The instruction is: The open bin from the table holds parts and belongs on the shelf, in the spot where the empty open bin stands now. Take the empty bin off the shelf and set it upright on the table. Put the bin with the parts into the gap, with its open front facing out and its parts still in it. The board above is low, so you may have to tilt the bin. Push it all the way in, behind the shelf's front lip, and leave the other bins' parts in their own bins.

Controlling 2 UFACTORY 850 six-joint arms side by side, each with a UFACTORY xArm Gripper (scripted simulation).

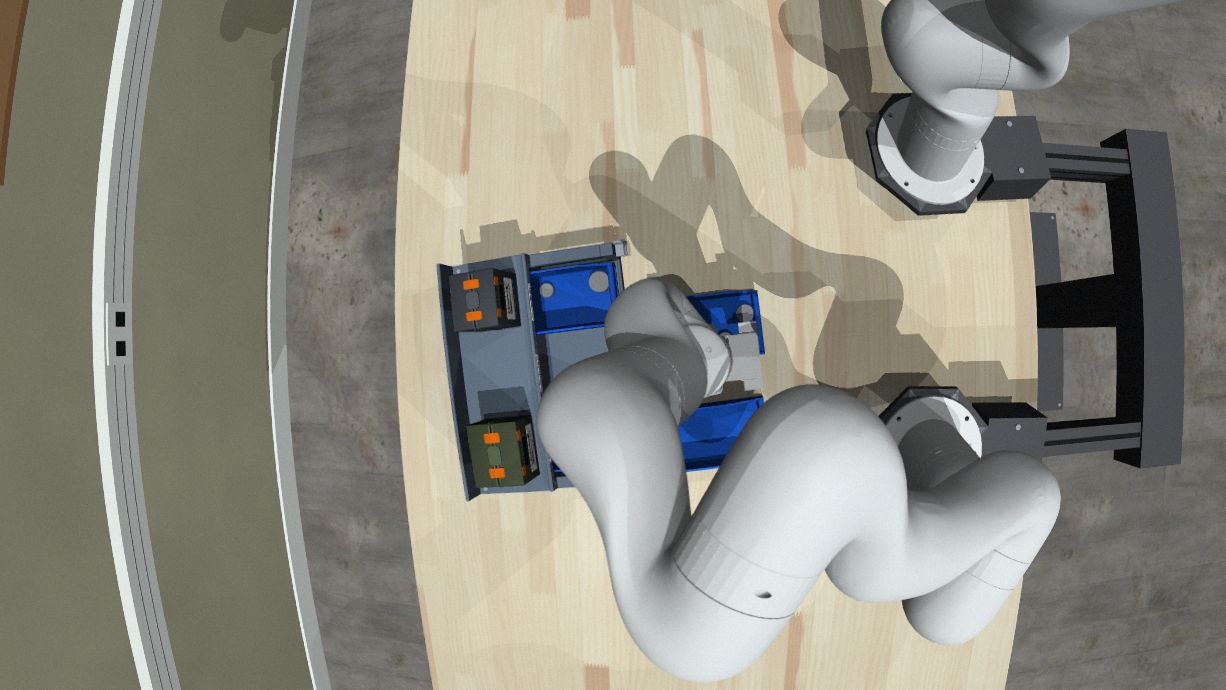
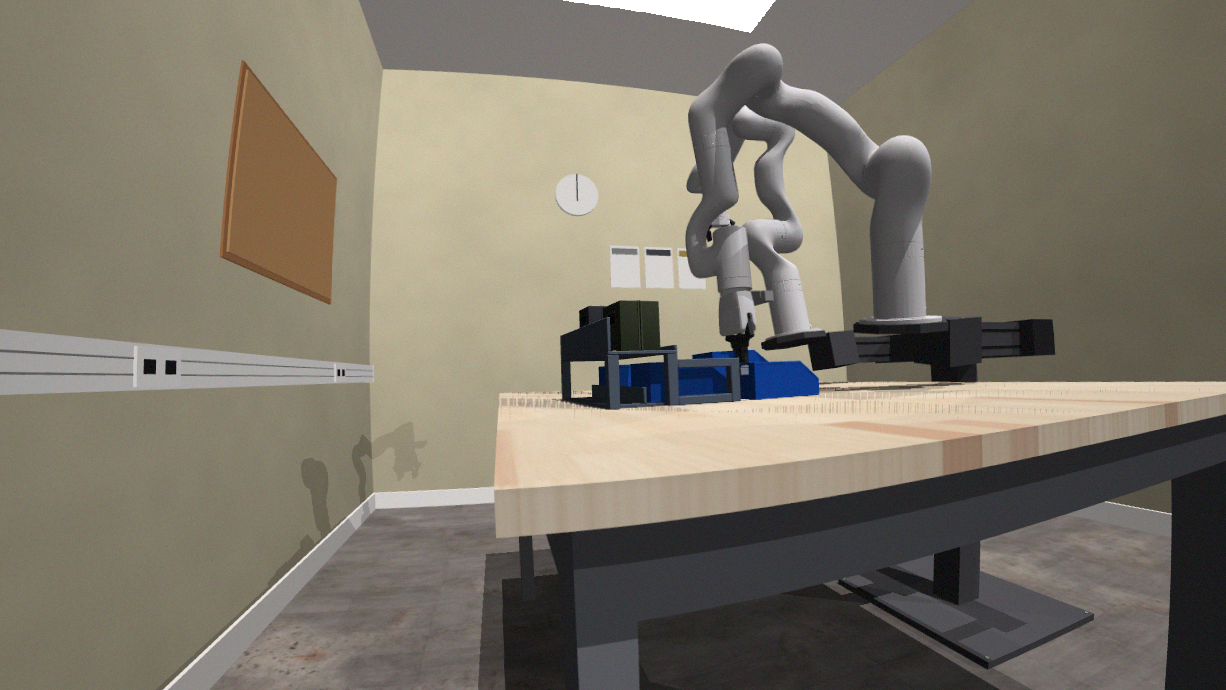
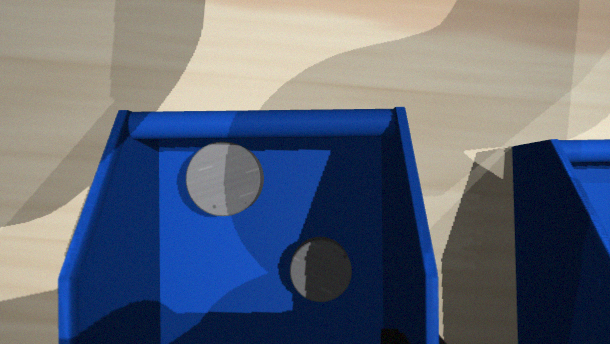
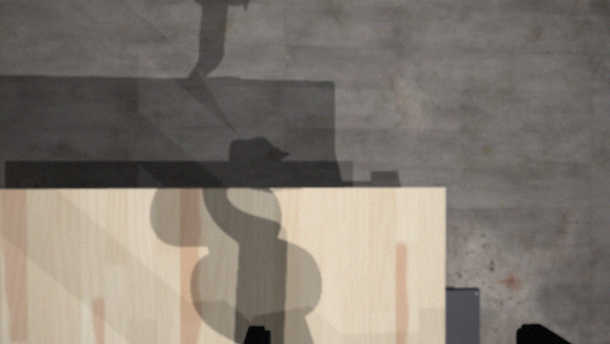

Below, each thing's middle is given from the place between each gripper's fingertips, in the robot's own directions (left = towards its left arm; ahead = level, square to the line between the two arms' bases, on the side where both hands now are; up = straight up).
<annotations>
Now: left hand 250 mm short of the grey shelf [image 2: 592, 342], 30 mm to the right of it and 30 mm above it.
Now: right hand 56 cm short of the grey shelf, 81 cm to the right of it and 56 cm above it.
</annotations>
